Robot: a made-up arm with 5 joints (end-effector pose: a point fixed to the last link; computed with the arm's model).
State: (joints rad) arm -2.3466 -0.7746 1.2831 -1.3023 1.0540
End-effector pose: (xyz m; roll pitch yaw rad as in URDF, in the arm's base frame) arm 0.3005 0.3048 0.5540 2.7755 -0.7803 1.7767
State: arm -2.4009 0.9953 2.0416 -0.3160 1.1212
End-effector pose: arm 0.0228 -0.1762 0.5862 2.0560 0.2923 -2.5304
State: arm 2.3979 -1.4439 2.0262 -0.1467 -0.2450
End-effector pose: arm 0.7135 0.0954 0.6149 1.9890 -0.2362 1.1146
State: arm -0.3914 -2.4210 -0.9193 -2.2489 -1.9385
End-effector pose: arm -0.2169 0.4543 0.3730 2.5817 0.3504 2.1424
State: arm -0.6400 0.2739 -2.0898 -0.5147 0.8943
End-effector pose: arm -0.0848 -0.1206 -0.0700 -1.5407 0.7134 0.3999
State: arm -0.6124 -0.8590 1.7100 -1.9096 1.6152
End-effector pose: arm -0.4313 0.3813 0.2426 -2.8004 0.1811 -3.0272
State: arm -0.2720 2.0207 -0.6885 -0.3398 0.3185
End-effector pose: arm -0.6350 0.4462 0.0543 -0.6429 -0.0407 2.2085
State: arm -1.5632 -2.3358 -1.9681 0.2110 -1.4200
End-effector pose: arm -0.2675 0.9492 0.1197 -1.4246 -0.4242 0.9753
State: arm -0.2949 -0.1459 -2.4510 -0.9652 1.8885
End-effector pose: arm -0.4183 -0.1604 0.0692 -0.4565 0.6049 1.3479
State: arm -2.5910 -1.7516 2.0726 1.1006 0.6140
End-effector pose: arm 0.0131 0.8976 0.0999 1.4279 1.1579 1.5450
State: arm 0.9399 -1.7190 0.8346 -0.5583 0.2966
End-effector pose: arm 0.1672 -0.3602 0.5973 0.8726 -0.6085 -0.6279
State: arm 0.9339 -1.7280 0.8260 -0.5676 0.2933
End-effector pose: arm 0.1633 -0.3588 0.5952 0.8592 -0.6118 -0.6268
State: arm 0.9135 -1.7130 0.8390 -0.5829 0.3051
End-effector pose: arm 0.1482 -0.3538 0.5997 0.8792 -0.6327 -0.6409
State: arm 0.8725 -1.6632 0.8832 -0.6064 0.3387
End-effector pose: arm 0.1167 -0.3443 0.6129 0.9519 -0.6768 -0.6822
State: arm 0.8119 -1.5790 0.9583 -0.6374 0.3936
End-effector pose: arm 0.0691 -0.3318 0.6326 1.0886 -0.7345 -0.7642
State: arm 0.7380 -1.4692 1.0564 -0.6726 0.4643
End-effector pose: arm 0.0103 -0.3200 0.6533 1.2891 -0.7828 -0.8952
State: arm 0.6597 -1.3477 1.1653 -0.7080 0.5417
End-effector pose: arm -0.0512 -0.3120 0.6698 1.5280 -0.7972 -1.0600
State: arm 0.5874 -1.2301 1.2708 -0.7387 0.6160
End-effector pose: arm -0.1061 -0.3091 0.6791 1.7534 -0.7695 -1.2159
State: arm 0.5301 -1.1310 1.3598 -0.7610 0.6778
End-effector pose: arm -0.1471 -0.3104 0.6821 1.9224 -0.7163 -1.3268
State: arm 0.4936 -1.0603 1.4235 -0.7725 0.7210
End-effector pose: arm -0.1713 -0.3144 0.6818 2.0246 -0.6630 -1.3863
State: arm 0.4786 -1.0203 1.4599 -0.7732 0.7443
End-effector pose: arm -0.1799 -0.3196 0.6812 2.0711 -0.6256 -1.4057
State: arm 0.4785 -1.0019 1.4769 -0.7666 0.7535
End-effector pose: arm -0.1783 -0.3250 0.6813 2.0840 -0.6039 -1.4021
